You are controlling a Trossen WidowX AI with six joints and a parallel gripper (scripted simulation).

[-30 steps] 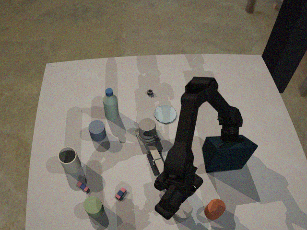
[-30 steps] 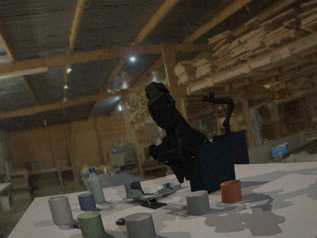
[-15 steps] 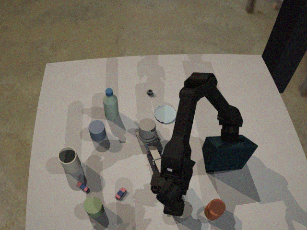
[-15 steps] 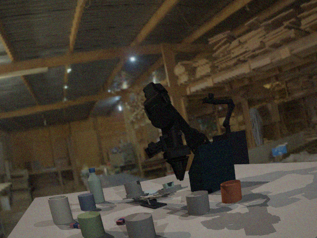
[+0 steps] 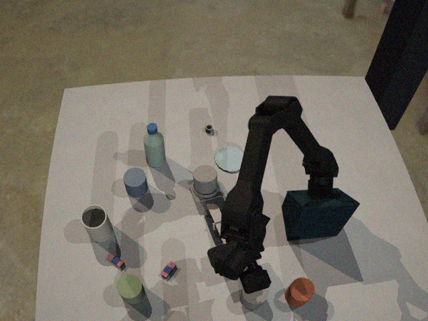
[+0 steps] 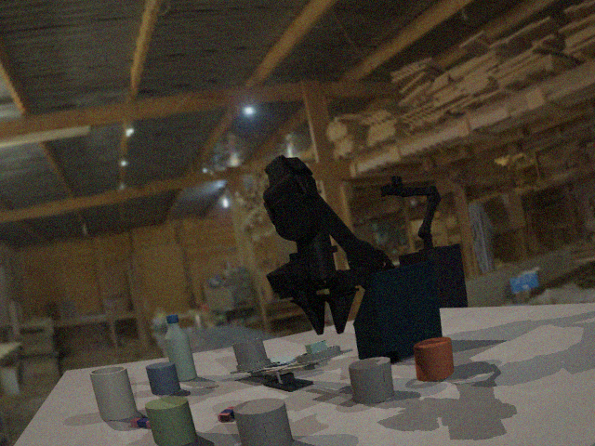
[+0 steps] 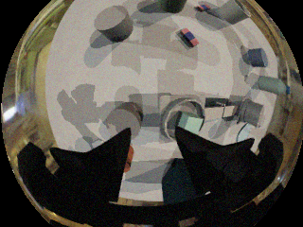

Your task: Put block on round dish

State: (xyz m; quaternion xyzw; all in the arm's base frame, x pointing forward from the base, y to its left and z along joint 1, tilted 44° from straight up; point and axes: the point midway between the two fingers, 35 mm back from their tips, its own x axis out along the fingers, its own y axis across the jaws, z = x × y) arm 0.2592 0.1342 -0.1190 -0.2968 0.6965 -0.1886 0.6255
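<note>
The pale green block lies 60 mm to the right of my gripper tip and 30 mm below it. Also, from my gripper tip: pale blue round dish (40 mm behind, 420 mm to the right, 120 mm below); then small balance (30 mm ahead, 180 mm to the right, 100 mm below); then orange cylinder (180 mm behind, 60 mm to the left, 80 mm below).
</note>
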